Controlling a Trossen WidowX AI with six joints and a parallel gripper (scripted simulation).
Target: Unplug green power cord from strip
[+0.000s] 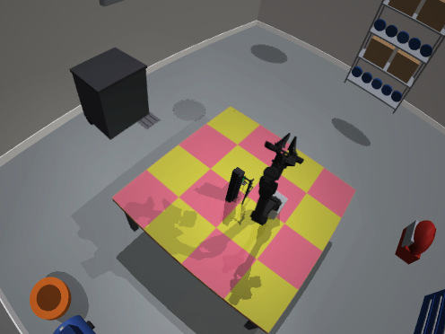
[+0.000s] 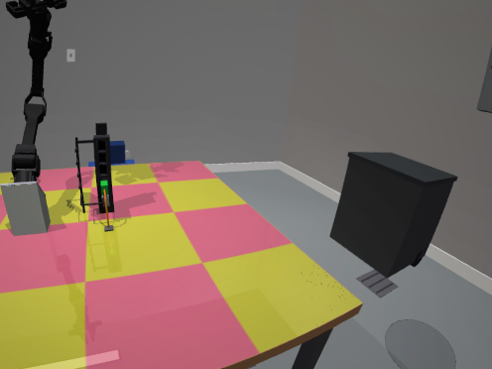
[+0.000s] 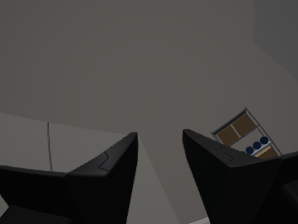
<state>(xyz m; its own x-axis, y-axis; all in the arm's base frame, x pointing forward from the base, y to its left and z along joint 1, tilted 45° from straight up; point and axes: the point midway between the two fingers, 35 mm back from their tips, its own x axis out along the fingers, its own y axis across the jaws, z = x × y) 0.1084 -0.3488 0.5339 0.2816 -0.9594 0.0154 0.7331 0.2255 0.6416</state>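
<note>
Right now my gripper tip is 220 mm short of the green plug, 60 mm to the left of it and 660 mm above it.
</note>
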